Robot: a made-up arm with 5 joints.
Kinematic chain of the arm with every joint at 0, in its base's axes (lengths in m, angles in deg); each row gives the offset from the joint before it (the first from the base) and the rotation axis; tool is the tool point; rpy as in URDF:
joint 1: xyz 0.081 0 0.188 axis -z
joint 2: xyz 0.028 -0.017 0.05 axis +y
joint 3: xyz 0.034 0 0.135 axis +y
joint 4: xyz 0.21 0 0.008 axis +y
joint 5: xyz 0.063 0.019 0 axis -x
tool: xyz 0 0 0 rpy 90 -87.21 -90
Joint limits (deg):
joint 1: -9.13..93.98
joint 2: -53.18..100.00
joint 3: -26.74..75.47
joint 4: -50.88..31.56
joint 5: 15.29..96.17
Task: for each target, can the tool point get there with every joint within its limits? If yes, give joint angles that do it. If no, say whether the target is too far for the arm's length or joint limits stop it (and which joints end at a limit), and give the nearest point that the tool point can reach.
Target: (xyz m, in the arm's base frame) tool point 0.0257 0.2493 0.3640
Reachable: no: joint limits stop it (at a limit: joint 2, joint 3, joint 4) | nearest point 0.0572 0.1072 0.1851 | short by 0.231 m
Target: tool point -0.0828 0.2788 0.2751
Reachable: no: joint limits stop it (at a limit: joint 2, joint 3) | nearest point 0.0246 0.0960 0.1819 | short by 0.232 m
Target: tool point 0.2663 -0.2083 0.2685
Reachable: yes | joints 48.76 -13.70 41.73 -12.26 74.35
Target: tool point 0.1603 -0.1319 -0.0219
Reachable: yes | joints 59.75 70.90 21.49 8.63 69.99
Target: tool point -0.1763 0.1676 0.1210
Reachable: no: joint limits stop it (at a limit: joint 2) | nearest point -0.0161 0.0632 0.1459 | short by 0.193 m
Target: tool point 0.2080 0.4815 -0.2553
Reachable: no: too far | nearest point 0.2625 0.0312 -0.0905 | short by 0.483 m
